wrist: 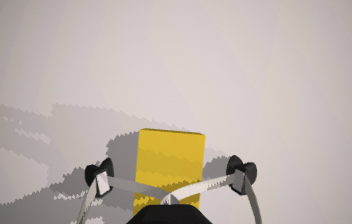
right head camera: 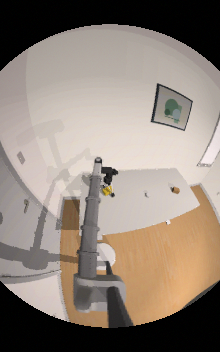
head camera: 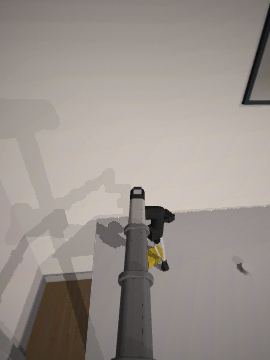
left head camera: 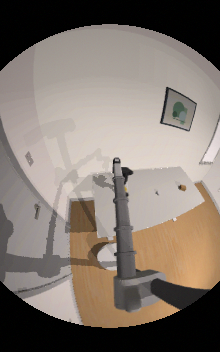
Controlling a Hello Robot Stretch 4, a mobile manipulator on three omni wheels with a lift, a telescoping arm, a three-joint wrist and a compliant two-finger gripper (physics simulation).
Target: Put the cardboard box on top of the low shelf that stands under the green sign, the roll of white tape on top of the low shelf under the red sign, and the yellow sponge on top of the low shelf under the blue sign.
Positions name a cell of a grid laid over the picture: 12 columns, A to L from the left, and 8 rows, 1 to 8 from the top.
Scene:
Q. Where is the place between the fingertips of my gripper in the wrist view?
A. At F7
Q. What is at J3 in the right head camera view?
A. A framed picture with green shapes.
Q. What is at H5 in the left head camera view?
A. A white table.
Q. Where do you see a white table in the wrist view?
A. At I4

